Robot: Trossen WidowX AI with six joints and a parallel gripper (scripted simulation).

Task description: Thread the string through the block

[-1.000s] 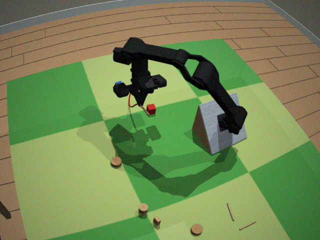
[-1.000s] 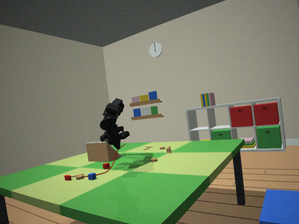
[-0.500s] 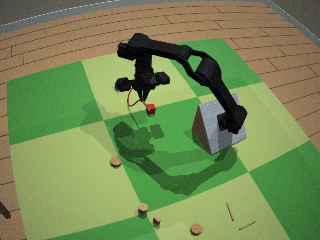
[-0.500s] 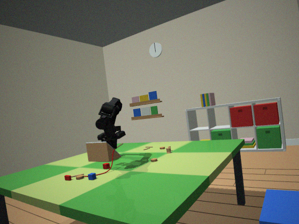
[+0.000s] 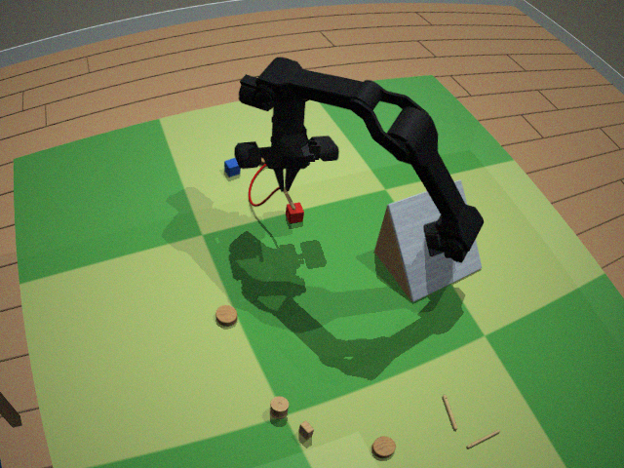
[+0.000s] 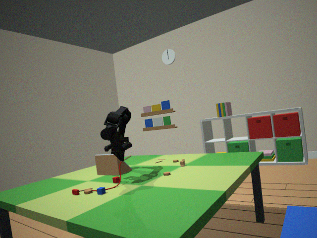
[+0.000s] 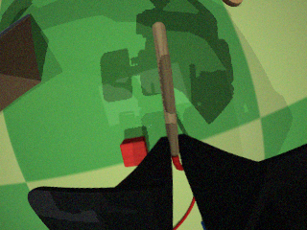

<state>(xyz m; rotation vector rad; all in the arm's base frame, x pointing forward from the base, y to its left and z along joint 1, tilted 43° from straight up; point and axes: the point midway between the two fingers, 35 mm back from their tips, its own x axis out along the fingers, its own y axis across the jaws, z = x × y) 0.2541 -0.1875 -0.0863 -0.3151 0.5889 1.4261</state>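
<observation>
My gripper tip is 10 cm above the red block, 4 cm past it and 2 cm to the left of it. Round my gripper tip: blue block: 21 cm to the right, 10 cm below, 3 cm ahead; thin wooden stick: 1 cm to the left, 1 cm above; round wooden button: 21 cm to the right, 11 cm below, 6 cm behind.
</observation>
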